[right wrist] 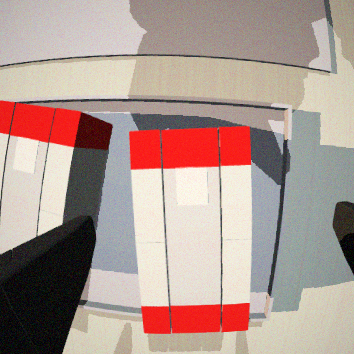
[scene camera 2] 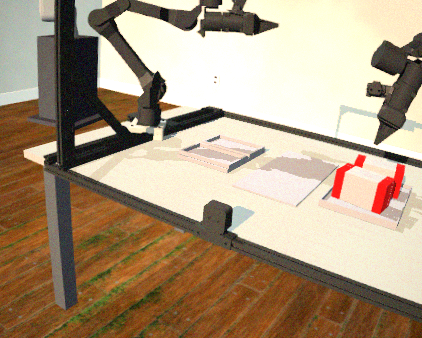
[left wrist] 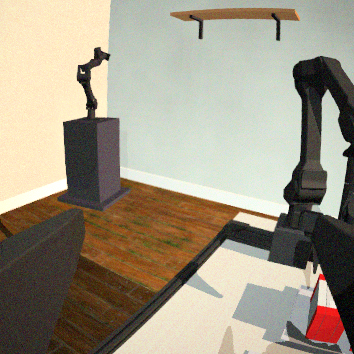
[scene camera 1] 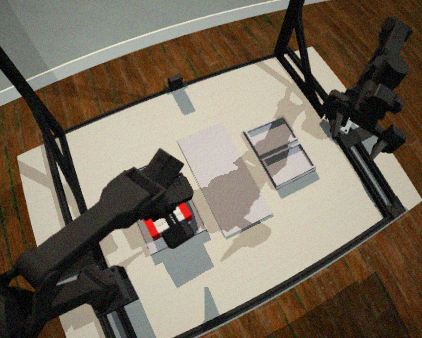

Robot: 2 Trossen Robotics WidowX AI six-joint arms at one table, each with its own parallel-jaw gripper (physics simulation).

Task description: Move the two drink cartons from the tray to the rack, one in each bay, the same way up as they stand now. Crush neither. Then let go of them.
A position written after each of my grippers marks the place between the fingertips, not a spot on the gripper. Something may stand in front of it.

Note:
My left gripper (scene camera 1: 352, 150) is open, holding nothing. My right gripper (scene camera 2: 376, 140) is open, holding nothing. I also see a grey tray (scene camera 2: 390, 217) and a grey mat (scene camera 1: 231, 192).
My left gripper shows as well in the left wrist view (left wrist: 203, 225). My right gripper is seen too in the right wrist view (right wrist: 218, 222) and in scene camera 1 (scene camera 1: 173, 209). The grey tray is seen too in the right wrist view (right wrist: 112, 285) and in scene camera 1 (scene camera 1: 153, 246).

